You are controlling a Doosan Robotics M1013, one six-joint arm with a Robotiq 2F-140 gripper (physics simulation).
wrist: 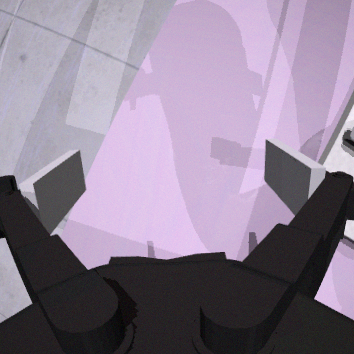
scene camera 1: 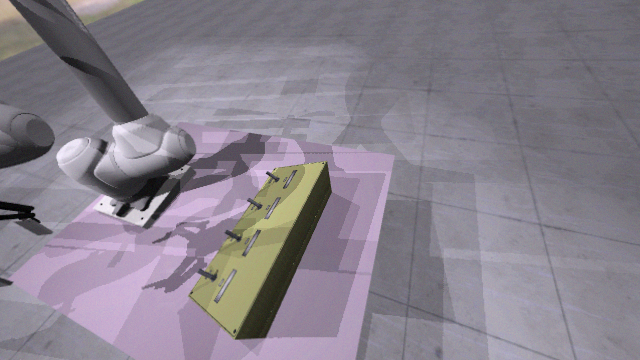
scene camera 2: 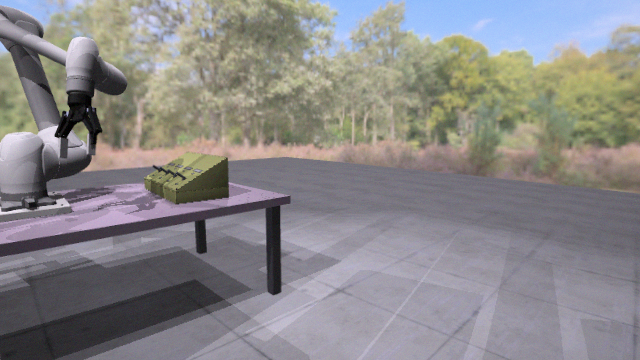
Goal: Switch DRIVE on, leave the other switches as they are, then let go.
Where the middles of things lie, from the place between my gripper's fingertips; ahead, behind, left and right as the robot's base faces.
I see my gripper 550 mm short of the sloped switch box (scene camera 1: 251, 274), 230 mm to the right of it and 140 mm above it.
